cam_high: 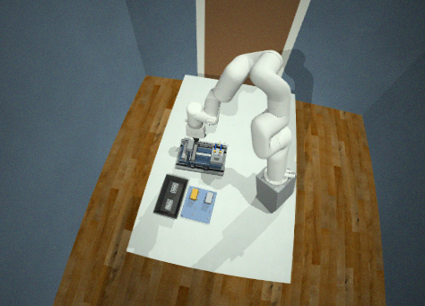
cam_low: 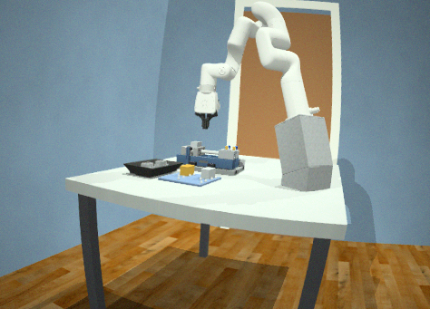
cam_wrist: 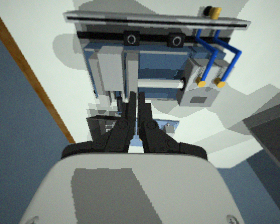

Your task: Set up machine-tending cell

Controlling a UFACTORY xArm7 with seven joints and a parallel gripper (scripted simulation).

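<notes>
The fixed jaw lies 12 cm below my hand, 6 cm ahead of it and 4 cm to the left of it. From my hand the other things lie so: vise: 16 cm below, 4 cm behind, 3 cm to the left; hosed end block: 13 cm behind, 12 cm below, 2 cm to the left; grey rail: 16 cm below, 6 cm to the right, 2 cm behind.
</notes>
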